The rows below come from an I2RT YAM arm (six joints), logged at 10 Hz.
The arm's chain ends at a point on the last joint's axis. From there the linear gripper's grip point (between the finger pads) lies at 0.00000 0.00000 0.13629 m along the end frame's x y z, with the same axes.
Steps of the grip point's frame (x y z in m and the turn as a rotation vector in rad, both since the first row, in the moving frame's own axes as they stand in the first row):
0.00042 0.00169 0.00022 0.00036 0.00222 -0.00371
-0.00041 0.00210 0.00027 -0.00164 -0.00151 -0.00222
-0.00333 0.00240 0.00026 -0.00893 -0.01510 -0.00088
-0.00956 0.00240 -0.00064 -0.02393 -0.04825 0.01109
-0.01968 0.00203 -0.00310 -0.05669 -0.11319 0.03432
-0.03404 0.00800 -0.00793 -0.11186 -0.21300 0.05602
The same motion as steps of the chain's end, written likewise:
0.00012 0.00174 0.00022 0.00036 0.00222 -0.00371
-0.00020 0.00188 0.00027 -0.00164 -0.00151 -0.00222
-0.00127 0.00118 0.00028 -0.00893 -0.01510 -0.00088
-0.00297 -0.00082 -0.00044 -0.02393 -0.04825 0.01109
-0.00417 -0.00541 -0.00201 -0.05669 -0.11319 0.03432
-0.00488 -0.00628 -0.00401 -0.11186 -0.21300 0.05602

